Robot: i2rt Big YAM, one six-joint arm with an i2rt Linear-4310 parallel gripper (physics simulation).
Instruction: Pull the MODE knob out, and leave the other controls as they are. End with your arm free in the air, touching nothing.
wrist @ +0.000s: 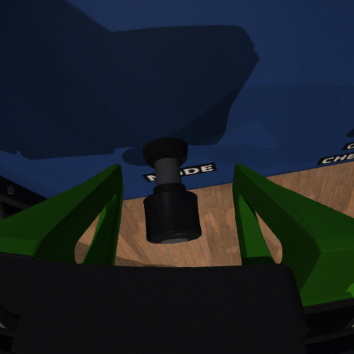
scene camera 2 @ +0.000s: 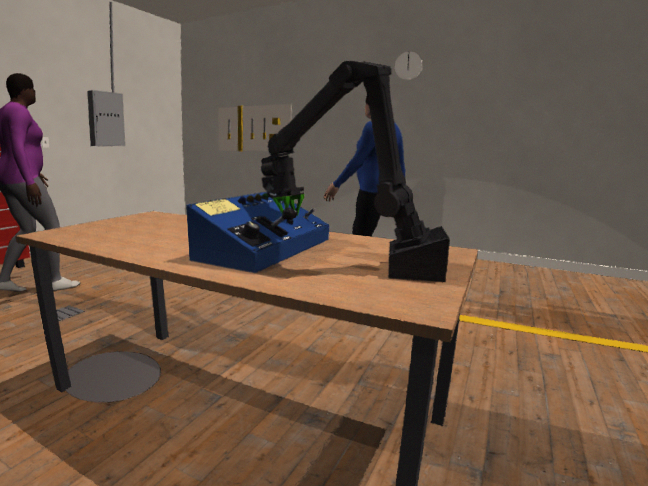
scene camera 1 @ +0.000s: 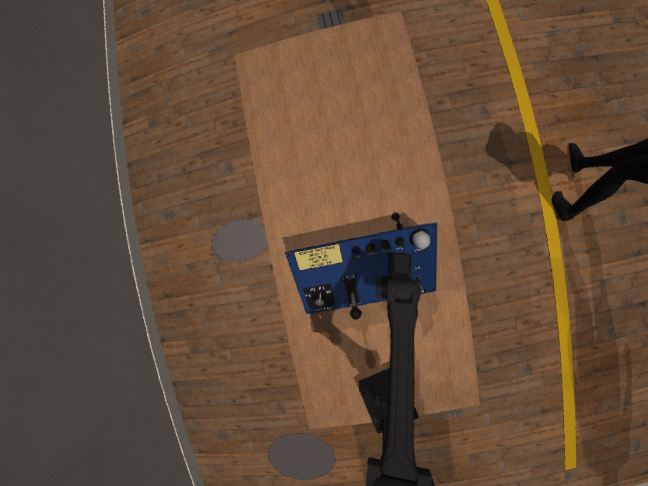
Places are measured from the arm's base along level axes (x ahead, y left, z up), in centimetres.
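Pixels of known places: arm's base, origin of its link: (scene camera 2: 413, 240).
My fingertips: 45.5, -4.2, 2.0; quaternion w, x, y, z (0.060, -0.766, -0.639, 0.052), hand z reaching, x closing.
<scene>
For each thing: its middle in the pictures, then the offset to it from my fingertips, as dx, dy, dz. "pt": a spot on its surface instead.
- lever with a black ball, middle of its body: (scene camera 2: 288, 213) (scene camera 1: 355, 313) -7.2, +12.2, +3.4
- rotary selector, middle of its body: (scene camera 2: 251, 229) (scene camera 1: 319, 299) -1.9, +24.5, -0.4
- small toggle, a spot on its surface: (scene camera 2: 309, 212) pt -1.2, -11.0, +0.2
- white dome, a spot on its surface: (scene camera 1: 420, 239) pt +15.1, -10.5, +9.4
The MODE knob (wrist: 172, 217) is a black cylinder on a grey shaft. The shaft shows between the knob and a black collar at the blue panel (scene camera 1: 334, 274) (scene camera 2: 209, 240) (wrist: 300, 50). Its MODE label (wrist: 202, 170) is partly hidden behind the shaft. My gripper (scene camera 2: 288, 206) (wrist: 177, 175) is open, with one green finger on each side of the knob and a visible gap to both. In the first scene view the arm covers the knob and the fingers. In the second scene view the knob cannot be told apart behind the lever's ball.
A lever with a black ball (scene camera 1: 355, 312) (scene camera 2: 288, 213) stands beside the gripper. A rotary selector (scene camera 1: 319, 298) (scene camera 2: 252, 230) is near the panel's corner. A small toggle (scene camera 2: 309, 212) is on the other side. Several dark buttons and a white dome (scene camera 1: 420, 239) line the upper edge.
</scene>
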